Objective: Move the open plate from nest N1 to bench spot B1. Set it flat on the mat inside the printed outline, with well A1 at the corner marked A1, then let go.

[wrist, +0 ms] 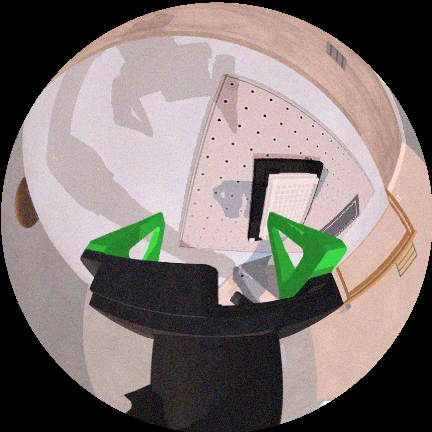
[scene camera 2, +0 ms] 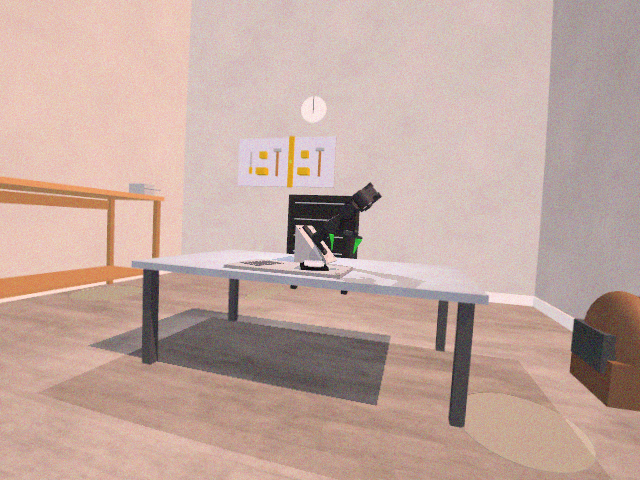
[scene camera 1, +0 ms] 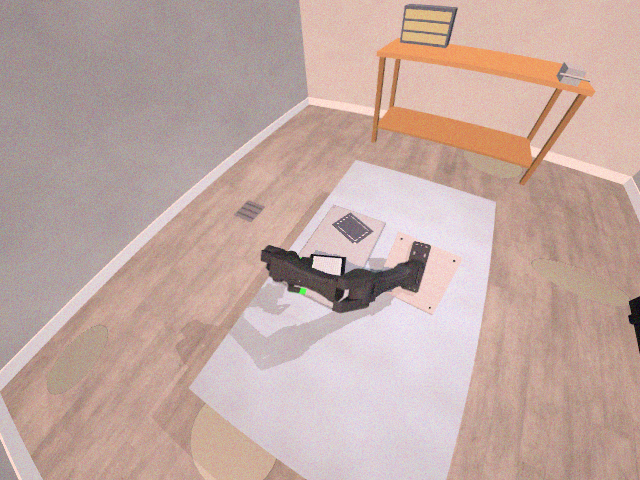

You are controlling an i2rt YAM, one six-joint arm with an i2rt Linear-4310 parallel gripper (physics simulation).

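Frame: origin at the arm's base, x ahead, y left, z up, level; metres.
Where they show: gripper, between the fingertips: (wrist: 215, 217) (scene camera 2: 342, 251); arm's base, origin of its link: (scene camera 2: 314, 240) (scene camera 1: 415, 267).
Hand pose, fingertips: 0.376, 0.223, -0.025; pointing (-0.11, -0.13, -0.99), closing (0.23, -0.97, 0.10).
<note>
Each offset is from my fingertips to the top centre of the thing, as dx, dy, dz. Level surfaces: height alone.
The open plate {-0.024, -0.133, -0.057} (scene camera 1: 326, 265) (wrist: 294, 200), white with a grid of wells, sits in the black nest {-0.024, -0.133, -0.066} (scene camera 2: 313, 267) (wrist: 259, 185) on the pale perforated board {-0.026, -0.240, -0.083} (scene camera 1: 317, 233) (wrist: 220, 150). The dark grey mat {dz -0.082} (scene camera 1: 352, 227) (scene camera 2: 262, 262) (wrist: 341, 220) with a light printed outline lies on the same board, beyond the nest from my arm. The A1 mark is too small to read. My gripper (scene camera 1: 301, 274) (scene camera 2: 343, 249) (wrist: 215, 217) is open and empty, with green fingers wide apart. It hangs above the table. In the wrist view the right finger overlaps the plate's lower edge, but the plate is not between the fingers.
My arm's base stands on a pale mounting plate (scene camera 1: 442, 273) beside the board. The white table {dz -0.096} (scene camera 1: 403, 361) (scene camera 2: 429, 284) carries both. An orange workbench (scene camera 1: 496, 59) (scene camera 2: 51, 190) stands farther off against the wall. My arm casts shadows on the table and board.
</note>
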